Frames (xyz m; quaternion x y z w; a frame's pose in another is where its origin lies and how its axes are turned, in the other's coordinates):
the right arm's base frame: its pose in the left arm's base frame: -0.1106 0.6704 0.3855 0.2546 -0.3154 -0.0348 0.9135
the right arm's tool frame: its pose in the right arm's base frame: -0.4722 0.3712 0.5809 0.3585 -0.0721 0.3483 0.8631
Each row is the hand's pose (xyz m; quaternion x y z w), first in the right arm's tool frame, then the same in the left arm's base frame.
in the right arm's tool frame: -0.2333 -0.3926 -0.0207 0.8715 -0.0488 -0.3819 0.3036
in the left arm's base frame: -0.5817 0.6978 0.3669 -0.9168 -0.3329 -0.2156 0.0458
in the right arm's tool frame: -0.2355 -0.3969 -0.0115 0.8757 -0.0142 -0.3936 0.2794
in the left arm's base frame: -0.5810 0.6875 0.3659 -0.9010 -0.3740 -0.2152 0.0445
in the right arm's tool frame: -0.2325 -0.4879 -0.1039 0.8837 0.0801 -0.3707 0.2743
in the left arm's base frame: -0.4724 0.7442 0.3232 -0.8582 -0.4340 -0.2735 0.0189
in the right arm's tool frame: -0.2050 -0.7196 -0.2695 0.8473 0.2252 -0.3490 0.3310
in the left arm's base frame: -0.2085 0.8266 0.2494 0.7927 0.4854 0.3572 0.0913
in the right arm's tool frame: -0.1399 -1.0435 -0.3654 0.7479 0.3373 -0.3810 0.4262
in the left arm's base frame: 0.1323 0.8191 0.2033 0.7371 0.4964 0.3768 0.2614
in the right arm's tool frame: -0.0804 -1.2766 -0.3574 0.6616 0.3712 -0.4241 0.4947
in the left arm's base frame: 0.3608 0.7436 0.2001 0.7135 0.4753 0.3502 0.3773
